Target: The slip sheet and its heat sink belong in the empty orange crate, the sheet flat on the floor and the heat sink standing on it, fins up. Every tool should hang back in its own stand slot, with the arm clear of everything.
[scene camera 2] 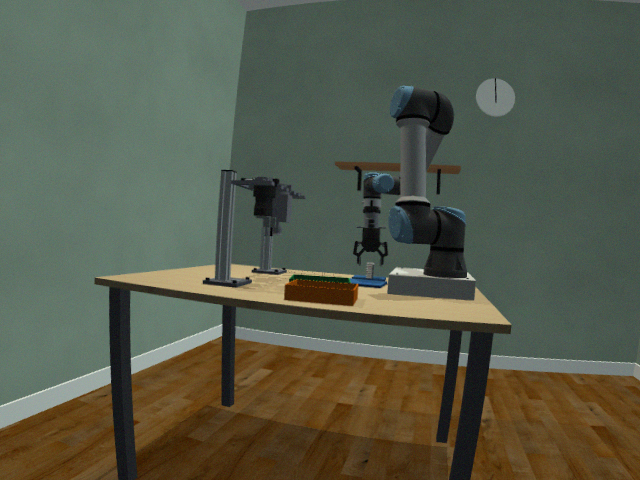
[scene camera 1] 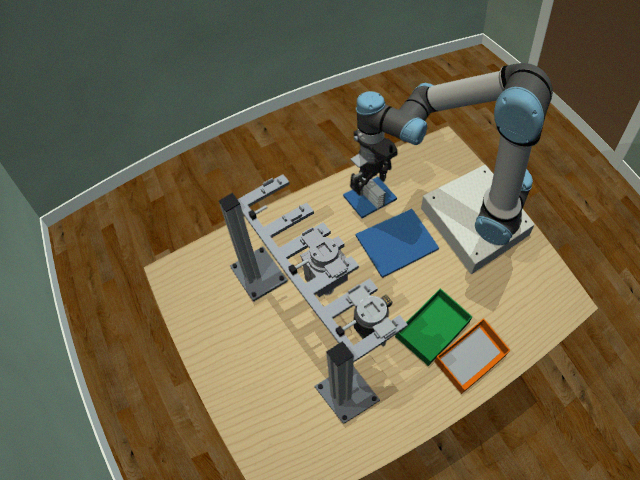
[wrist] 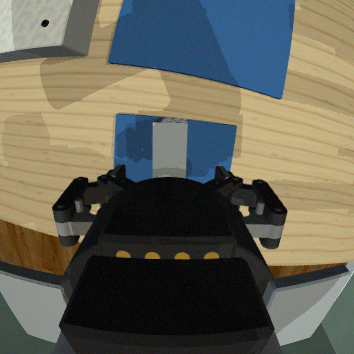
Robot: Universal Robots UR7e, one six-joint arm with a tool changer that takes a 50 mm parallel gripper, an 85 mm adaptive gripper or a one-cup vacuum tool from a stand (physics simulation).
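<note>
The heat sink lies on its side on the small blue mat. Its fins point sideways and a smooth grey face is up in the wrist view. My adaptive gripper is open and empty above it, one finger to each side. The light grey slip sheet lies flat on the floor of the orange crate. Two other tools hang in the stand; two slots at its far end are empty.
A green crate stands between the stand and the orange crate. A larger blue mat lies near the white robot base. The stand's two posts rise from the table.
</note>
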